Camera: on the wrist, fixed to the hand. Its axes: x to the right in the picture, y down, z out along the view.
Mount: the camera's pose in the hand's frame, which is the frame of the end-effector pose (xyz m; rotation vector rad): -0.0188 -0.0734 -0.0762 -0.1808 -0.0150 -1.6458
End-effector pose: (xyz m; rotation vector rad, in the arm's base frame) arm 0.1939 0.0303 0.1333 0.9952 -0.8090 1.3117
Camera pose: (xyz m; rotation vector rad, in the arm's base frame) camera 0.2598 0.0943 0.0776 1.0551 0.0604 -0.1934
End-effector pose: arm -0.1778 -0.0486 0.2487 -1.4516 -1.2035 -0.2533
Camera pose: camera -0.2071 -0.1368 0.3027 -0.2454 -2.1623 -1.4509
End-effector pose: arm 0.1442 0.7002 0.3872 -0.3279 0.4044 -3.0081
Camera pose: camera 0.1412 0.7920 0.3315 0.4003 -0.2002 1.5313
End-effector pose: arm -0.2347 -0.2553 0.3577 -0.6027 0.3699 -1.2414
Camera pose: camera -0.3400 -0.2691 0.3413 -1.1282 -0.1407 -2.7708
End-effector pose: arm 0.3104 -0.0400 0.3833 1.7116 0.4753 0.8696
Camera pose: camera 0.2492 0.0194 0.3179 0.6689 1.4074 -0.3175
